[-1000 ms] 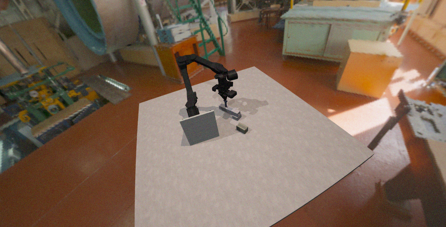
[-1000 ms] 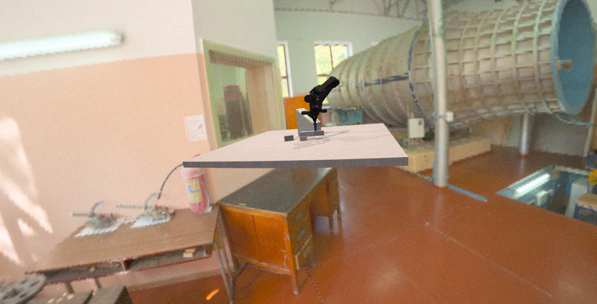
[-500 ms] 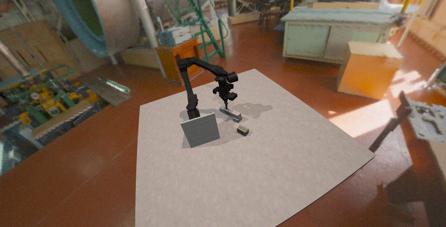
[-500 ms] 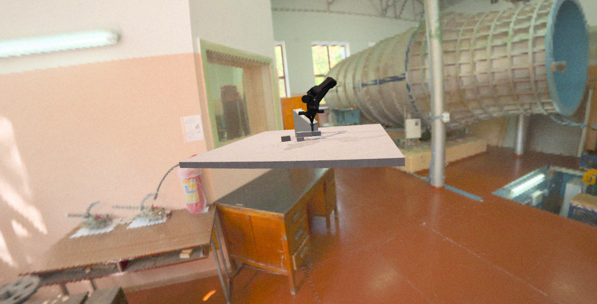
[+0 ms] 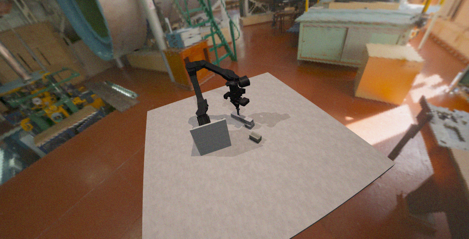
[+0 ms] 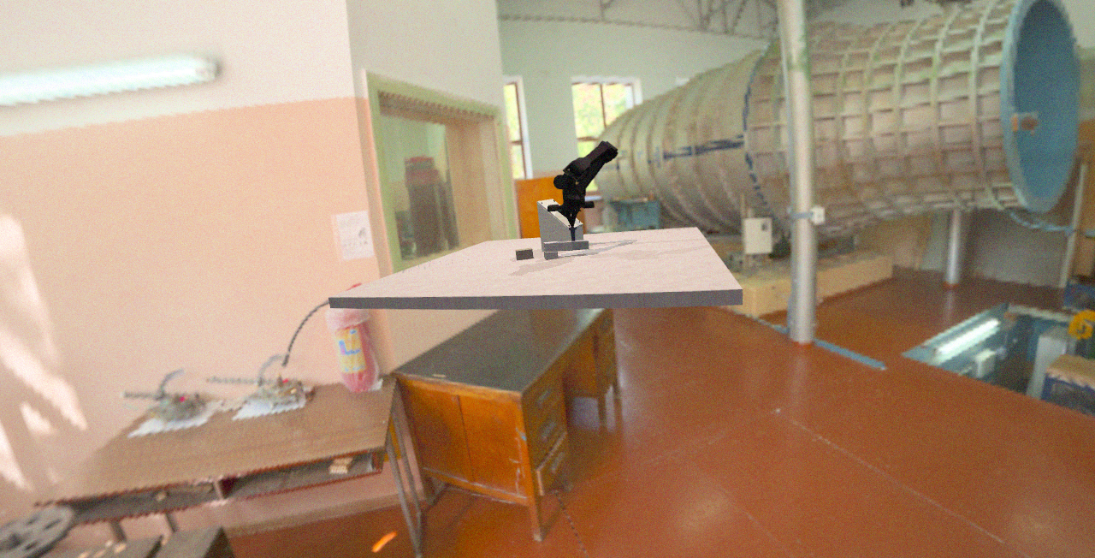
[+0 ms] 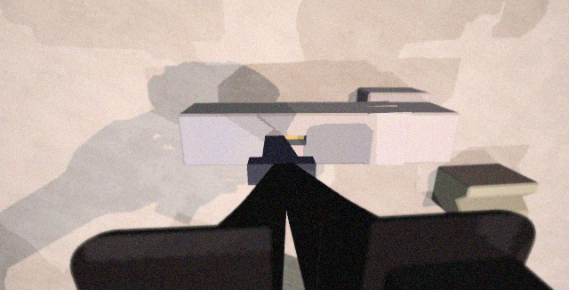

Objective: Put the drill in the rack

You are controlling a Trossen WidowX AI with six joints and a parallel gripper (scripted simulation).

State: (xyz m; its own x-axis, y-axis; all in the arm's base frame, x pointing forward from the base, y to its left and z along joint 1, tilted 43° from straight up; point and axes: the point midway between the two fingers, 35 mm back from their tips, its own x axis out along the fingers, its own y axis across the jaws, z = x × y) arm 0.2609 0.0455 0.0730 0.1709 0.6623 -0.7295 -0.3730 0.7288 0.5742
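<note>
The dark key lies 30 mm below my gripper tip. From my gripper tip the other things lie so: rack: 220 mm to the right, 100 mm below; then drill: 20 mm ahead, 60 mm to the right, 70 mm below; then grey housing: 10 mm ahead, 40 mm to the right, 80 mm below.
</note>
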